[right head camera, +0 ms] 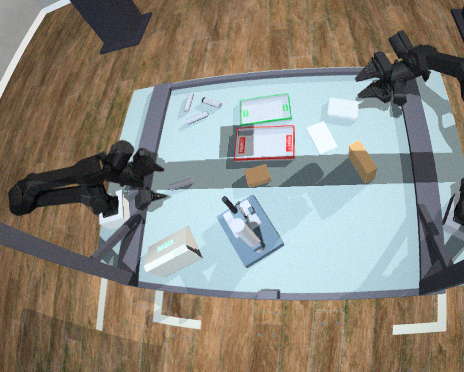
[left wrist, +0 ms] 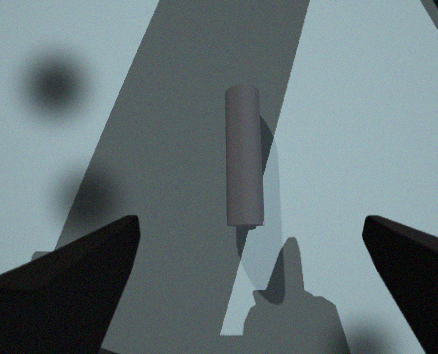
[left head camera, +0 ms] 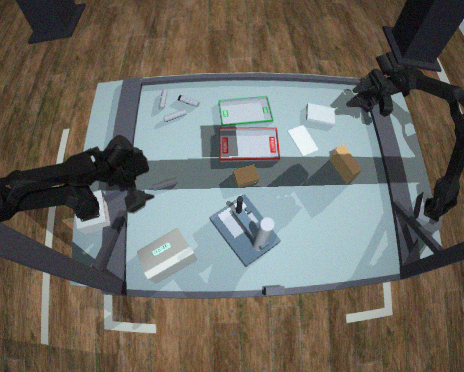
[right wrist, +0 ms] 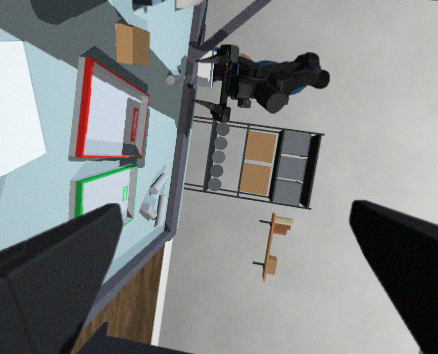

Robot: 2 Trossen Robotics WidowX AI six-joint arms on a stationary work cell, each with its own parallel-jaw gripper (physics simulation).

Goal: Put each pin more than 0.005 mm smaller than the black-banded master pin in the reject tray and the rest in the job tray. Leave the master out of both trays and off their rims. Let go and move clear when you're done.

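Frame: origin at the left arm's base, x left, y ahead, z down, level; centimetres.
Seen in the pictures: left gripper, fingertip midpoint: [right head camera: 164, 183] [left wrist: 251, 226] [left head camera: 149, 182] [right wrist: 194, 81]; right gripper, fingertip midpoint: [right head camera: 356, 88] [left head camera: 349, 98] [right wrist: 236, 212]; left arm's base, origin of the base link: [right head camera: 110, 207] [left head camera: 88, 209] [right wrist: 215, 70]; right arm's base, origin of the base link: [left head camera: 432, 210].
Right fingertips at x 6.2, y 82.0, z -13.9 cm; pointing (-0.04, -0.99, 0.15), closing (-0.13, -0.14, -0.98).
Observation:
Offsets run from my right fingertips to a thing's top centre. "*": to the spot under its first point.
A plain grey pin @[dx -2.8, dy -57.7, dz +18.3 cm] [left head camera: 164, 183] [right head camera: 181, 184] [left wrist: 244, 157] lies in the shaded band. My left gripper [left head camera: 150, 181] [right head camera: 164, 183] [left wrist: 251, 226] is open above the table, the pin in view ahead of and between its fingers, not gripped. The black-banded master pin @[dx +25.0, dy -43.7, dz +18.2 cm] [left head camera: 188, 100] [right head camera: 212, 102] lies at the back left beside two plain pins, one @[dx +28.7, dy -52.0, dz +18.3 cm] [left head camera: 163, 99] [right head camera: 188, 102] near the frame, the other @[dx +20.4, dy -49.4, dz +18.3 cm] [left head camera: 175, 116] [right head camera: 197, 118] in front. The green-rimmed job tray @[dx +15.3, dy -26.5, dz +18.8 cm] [left head camera: 245, 111] [right head camera: 265, 110] and red-rimmed reject tray @[dx +2.8, dy -29.4, dz +18.7 cm] [left head camera: 252, 143] [right head camera: 267, 142] are empty. My right gripper [left head camera: 350, 97] [right head camera: 358, 87] is open and empty at the back right.
A blue-based fixture @[* dx -31.4, dy -40.3, dz +17.3 cm] [left head camera: 250, 257] [right head camera: 272, 245] with an upright cylinder stands front centre, a beige display box [left head camera: 167, 255] to its left. Brown blocks @[dx -7.4, dy -33.9, dz +17.8 cm] [left head camera: 246, 176] @[dx -13.5, dy -3.0, dz +12.8 cm] [left head camera: 345, 164] stand in front of the trays; a white box @[dx +7.6, dy -1.6, dz +18.6 cm] [left head camera: 320, 114] and white card @[dx -0.1, dy -11.7, dz +20.1 cm] [left head camera: 303, 140] lie right of them.

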